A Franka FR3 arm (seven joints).
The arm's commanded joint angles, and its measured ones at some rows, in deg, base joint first. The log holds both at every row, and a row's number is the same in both.
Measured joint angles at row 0:
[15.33, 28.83, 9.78, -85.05, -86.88, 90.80, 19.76]
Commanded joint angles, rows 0 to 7:
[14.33, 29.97, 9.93, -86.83, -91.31, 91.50, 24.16]
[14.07, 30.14, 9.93, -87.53, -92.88, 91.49, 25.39]
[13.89, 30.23, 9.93, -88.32, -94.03, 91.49, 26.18]
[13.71, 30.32, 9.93, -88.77, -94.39, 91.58, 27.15]
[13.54, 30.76, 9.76, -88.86, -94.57, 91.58, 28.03]
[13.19, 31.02, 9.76, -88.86, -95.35, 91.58, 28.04]
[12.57, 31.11, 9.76, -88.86, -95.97, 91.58, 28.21]
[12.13, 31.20, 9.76, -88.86, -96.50, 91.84, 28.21]
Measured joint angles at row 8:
[14.25, 31.10, 9.14, -87.87, -93.21, 90.80, 26.37]
